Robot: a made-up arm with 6 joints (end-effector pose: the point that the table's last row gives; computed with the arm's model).
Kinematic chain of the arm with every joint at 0, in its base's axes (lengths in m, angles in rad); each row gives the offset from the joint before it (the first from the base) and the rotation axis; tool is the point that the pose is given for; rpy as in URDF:
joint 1: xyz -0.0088 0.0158 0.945 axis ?
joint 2: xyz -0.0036 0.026 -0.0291 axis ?
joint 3: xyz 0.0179 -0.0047 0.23 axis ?
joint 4: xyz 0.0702 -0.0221 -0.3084 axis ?
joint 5: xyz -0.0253 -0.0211 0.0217 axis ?
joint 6: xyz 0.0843 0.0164 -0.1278 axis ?
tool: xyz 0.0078 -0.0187 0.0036 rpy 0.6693 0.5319 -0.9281
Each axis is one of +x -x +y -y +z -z.
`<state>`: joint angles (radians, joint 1 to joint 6).
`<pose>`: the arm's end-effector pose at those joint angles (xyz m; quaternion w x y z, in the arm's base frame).
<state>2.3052 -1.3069 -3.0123 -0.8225 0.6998 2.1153</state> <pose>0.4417 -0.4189 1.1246 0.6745 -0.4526 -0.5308 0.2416</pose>
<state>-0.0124 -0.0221 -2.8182 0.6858 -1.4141 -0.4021</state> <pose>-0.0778 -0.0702 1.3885 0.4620 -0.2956 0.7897 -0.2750</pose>
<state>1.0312 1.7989 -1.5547 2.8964 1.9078 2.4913</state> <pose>0.1503 0.3473 0.4911 0.5326 0.6451 -0.1807 0.5172</pose>
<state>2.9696 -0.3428 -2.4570 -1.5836 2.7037 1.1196</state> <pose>0.0966 0.1423 1.3618 0.7732 0.5892 0.0404 -0.2312</pose>
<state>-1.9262 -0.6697 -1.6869 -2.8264 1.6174 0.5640</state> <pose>-0.0200 0.0570 1.5211 0.1377 0.9364 0.0820 0.3121</pose>
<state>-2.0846 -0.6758 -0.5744 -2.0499 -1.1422 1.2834</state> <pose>0.0192 -0.1591 1.0501 0.6286 0.3767 -0.4896 -0.4724</pose>
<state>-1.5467 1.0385 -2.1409 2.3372 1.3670 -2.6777</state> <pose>0.0883 -0.6161 0.9913 0.5781 0.2581 -0.7741 -0.0035</pose>
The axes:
joint 1: +z
joint 2: +y
joint 3: +y
joint 4: -z
joint 5: +y
joint 6: -z

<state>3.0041 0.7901 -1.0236 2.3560 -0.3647 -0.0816</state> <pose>-0.2357 0.1078 0.7008 0.8524 0.4574 0.2036 -0.1510</pose>
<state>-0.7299 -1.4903 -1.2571 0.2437 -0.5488 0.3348</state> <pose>-0.2357 0.1488 1.3402 0.0370 0.3762 -0.8235 0.4230</pose>
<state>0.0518 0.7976 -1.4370 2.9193 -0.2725 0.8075</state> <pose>0.3826 0.0400 0.7455 0.7419 -0.0987 0.2803 0.6011</pose>
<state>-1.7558 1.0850 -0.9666 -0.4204 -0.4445 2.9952</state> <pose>-0.0182 -0.3032 0.6251 0.8739 -0.0003 0.3721 0.3127</pose>
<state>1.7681 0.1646 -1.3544 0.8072 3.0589 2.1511</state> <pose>-0.1188 0.2061 1.0778 0.8125 -0.4244 -0.2861 -0.2790</pose>
